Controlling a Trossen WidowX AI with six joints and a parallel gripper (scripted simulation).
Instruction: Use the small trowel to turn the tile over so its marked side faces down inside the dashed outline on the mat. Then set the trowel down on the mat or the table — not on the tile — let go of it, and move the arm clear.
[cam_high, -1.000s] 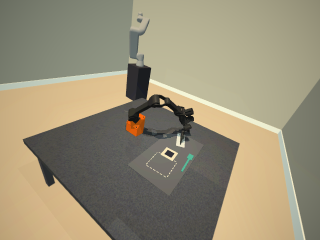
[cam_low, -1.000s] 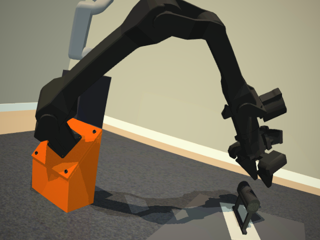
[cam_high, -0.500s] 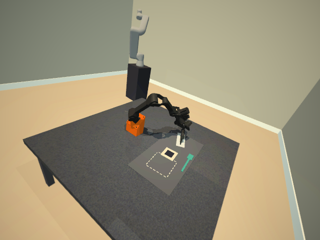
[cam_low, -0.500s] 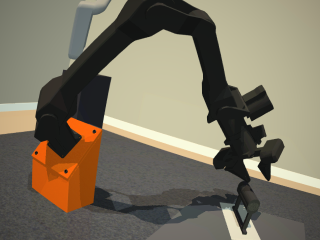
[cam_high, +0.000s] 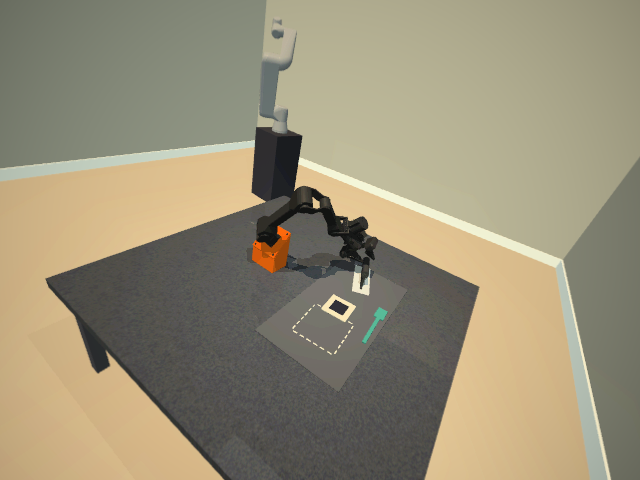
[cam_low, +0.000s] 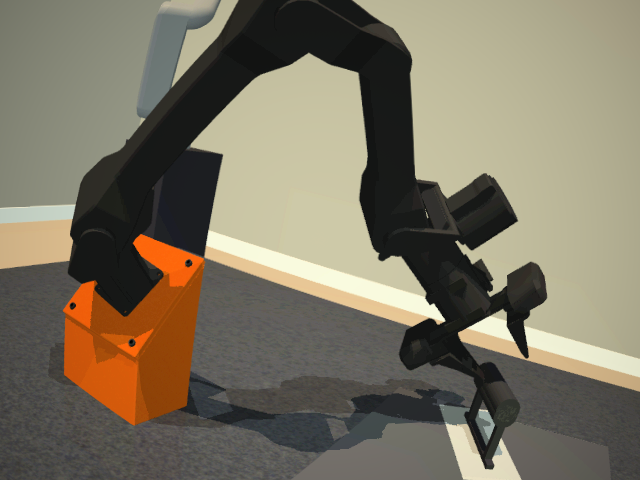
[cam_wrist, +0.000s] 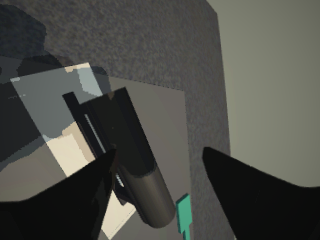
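My gripper tip is 60 mm above the dark handled tool, 30 mm to the left of it and 10 mm short of it. From my gripper tip the other things lie so: grey mat (230 mm to the right, 120 mm below, 60 mm ahead); cream tile (250 mm to the right, 100 mm below, 60 mm ahead); teal trowel (190 mm ahead, 180 mm to the right, 100 mm below).
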